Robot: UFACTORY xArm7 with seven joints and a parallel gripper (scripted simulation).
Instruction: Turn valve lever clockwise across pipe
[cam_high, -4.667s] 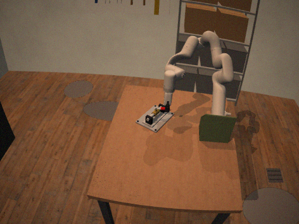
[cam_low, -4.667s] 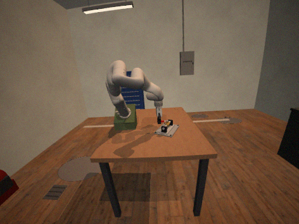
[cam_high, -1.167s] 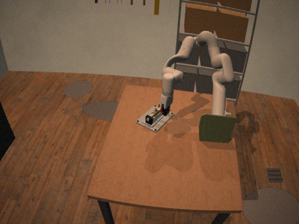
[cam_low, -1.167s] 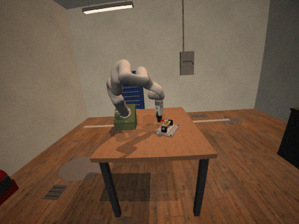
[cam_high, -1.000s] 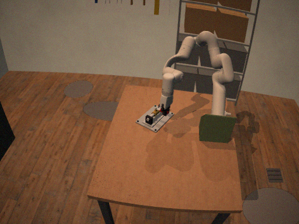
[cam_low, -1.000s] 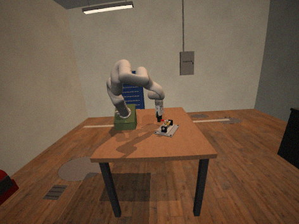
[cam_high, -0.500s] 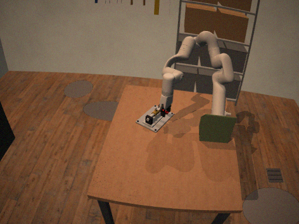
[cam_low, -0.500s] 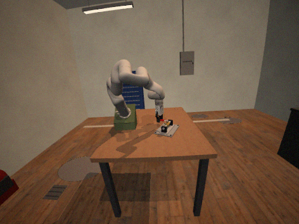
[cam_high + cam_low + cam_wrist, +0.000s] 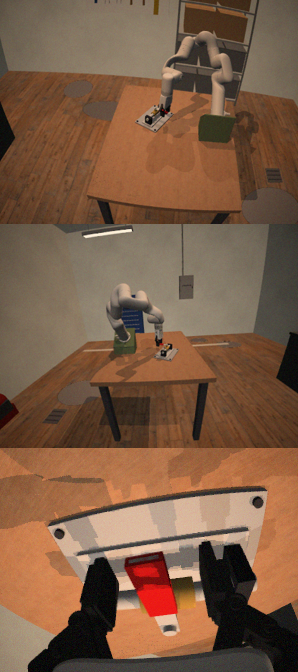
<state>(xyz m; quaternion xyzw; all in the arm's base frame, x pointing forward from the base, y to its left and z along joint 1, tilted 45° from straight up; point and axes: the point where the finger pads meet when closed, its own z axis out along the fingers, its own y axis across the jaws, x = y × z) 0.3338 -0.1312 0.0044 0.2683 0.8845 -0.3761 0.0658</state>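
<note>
Right now the red lever is 4 cm ahead of my hand and 2 cm to the right of it.
</note>
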